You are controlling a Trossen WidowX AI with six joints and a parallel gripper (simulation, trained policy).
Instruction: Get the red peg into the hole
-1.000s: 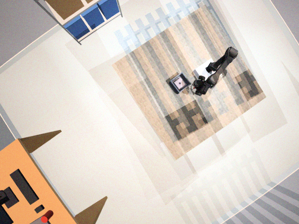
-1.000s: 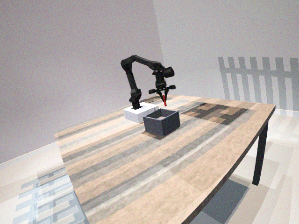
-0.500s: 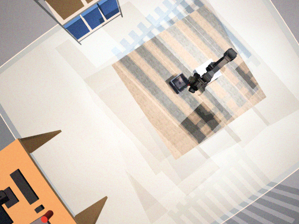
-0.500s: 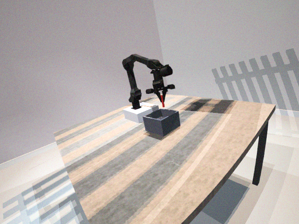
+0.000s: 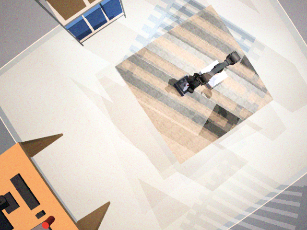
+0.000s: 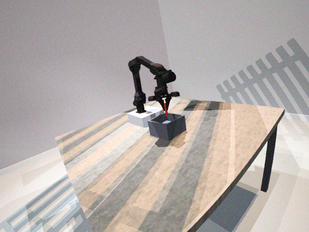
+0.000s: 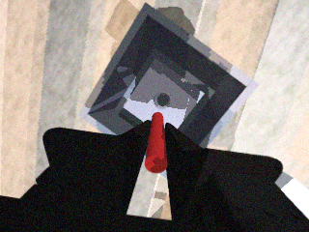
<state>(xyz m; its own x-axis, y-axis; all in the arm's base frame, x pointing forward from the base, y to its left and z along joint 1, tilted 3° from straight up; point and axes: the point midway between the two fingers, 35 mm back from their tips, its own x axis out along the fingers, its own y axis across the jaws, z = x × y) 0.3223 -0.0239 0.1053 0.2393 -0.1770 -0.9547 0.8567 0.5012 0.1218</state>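
My gripper tip is right at the red peg. The rest, counted from my gripper tip: pale plate (9 cm below, 2 cm to the right, 1 cm ahead); grey box (11 cm below, 2 cm to the right, 1 cm ahead).
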